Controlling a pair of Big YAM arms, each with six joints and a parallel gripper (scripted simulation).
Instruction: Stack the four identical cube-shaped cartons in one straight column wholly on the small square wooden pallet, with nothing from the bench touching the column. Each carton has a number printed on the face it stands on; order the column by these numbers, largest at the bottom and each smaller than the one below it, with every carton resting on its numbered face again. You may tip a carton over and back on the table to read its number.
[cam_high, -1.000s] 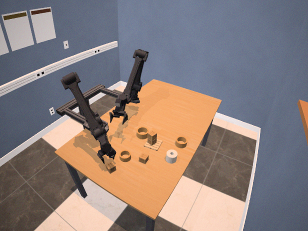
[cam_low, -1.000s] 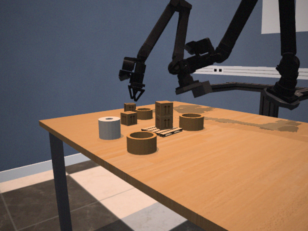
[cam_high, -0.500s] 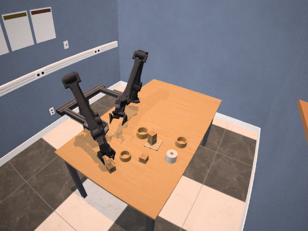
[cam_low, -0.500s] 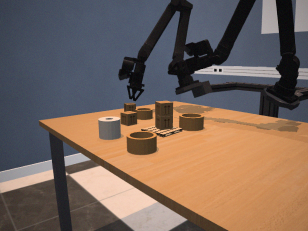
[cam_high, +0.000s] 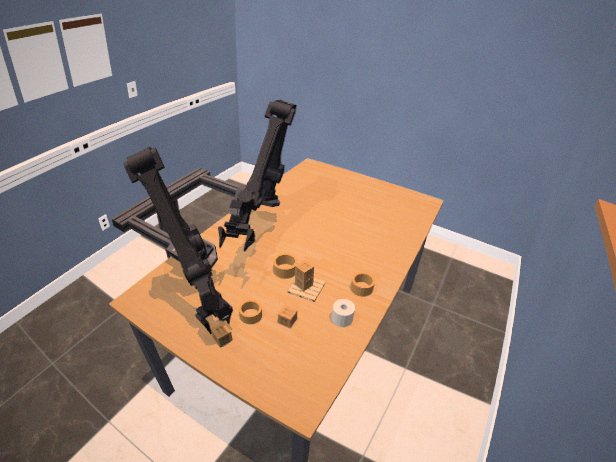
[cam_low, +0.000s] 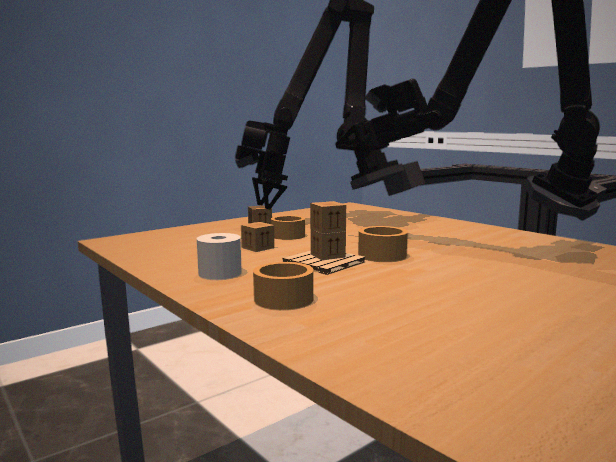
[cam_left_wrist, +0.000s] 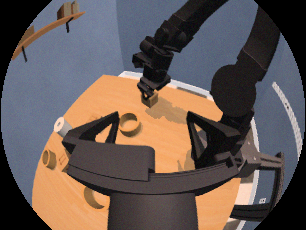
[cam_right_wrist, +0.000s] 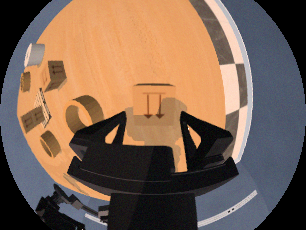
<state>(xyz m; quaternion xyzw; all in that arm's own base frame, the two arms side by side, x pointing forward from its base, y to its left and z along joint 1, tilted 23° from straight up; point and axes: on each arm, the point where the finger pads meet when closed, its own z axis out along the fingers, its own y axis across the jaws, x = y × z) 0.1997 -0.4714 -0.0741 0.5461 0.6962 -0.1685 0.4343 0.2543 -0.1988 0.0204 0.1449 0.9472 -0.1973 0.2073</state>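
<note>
Now: the brown carton 380 mm to the left of my right hand, 150 mm ahead of it and 30 mm above it. The rest, counted from my right hand: wooden pallet 380 mm to the left, 160 mm ahead, 60 mm below.
</note>
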